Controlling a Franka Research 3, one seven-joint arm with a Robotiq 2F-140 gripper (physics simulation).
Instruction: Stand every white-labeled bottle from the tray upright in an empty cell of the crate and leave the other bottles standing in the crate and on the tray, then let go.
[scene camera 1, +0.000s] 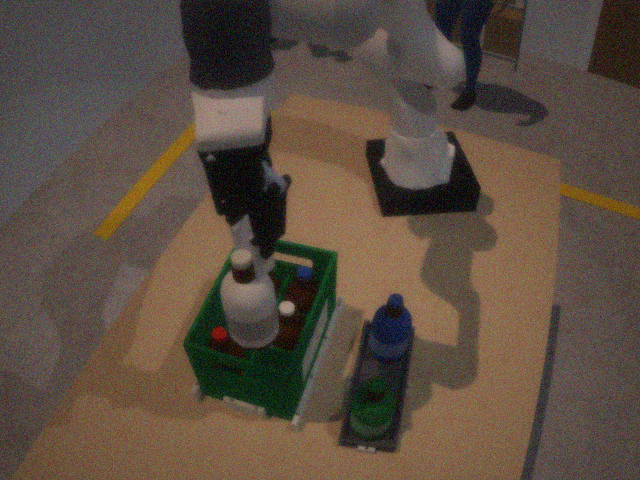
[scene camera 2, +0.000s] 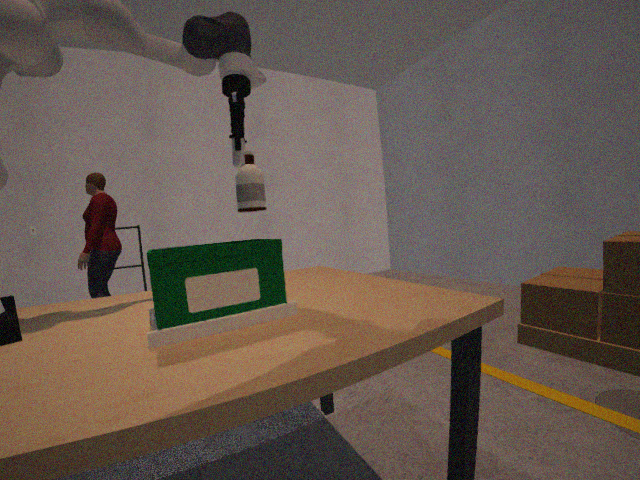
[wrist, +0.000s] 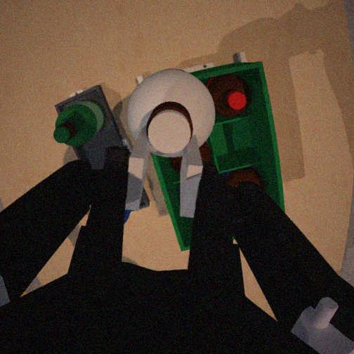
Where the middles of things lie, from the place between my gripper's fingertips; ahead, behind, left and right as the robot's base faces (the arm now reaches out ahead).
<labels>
My gripper is now 20 mm short of the white-labeled bottle (scene camera 1: 249, 304) and 40 mm above it. The rest, counted from my hand: red-capped brown bottle (scene camera 1: 221, 341): 10 mm ahead, 90 mm to the right, 280 mm below; then white-capped brown bottle (scene camera 1: 291, 323): 100 mm behind, 20 mm to the right, 280 mm below; then green bottle (wrist: 75, 125): 30 mm behind, 180 mm to the left, 290 mm below.
</labels>
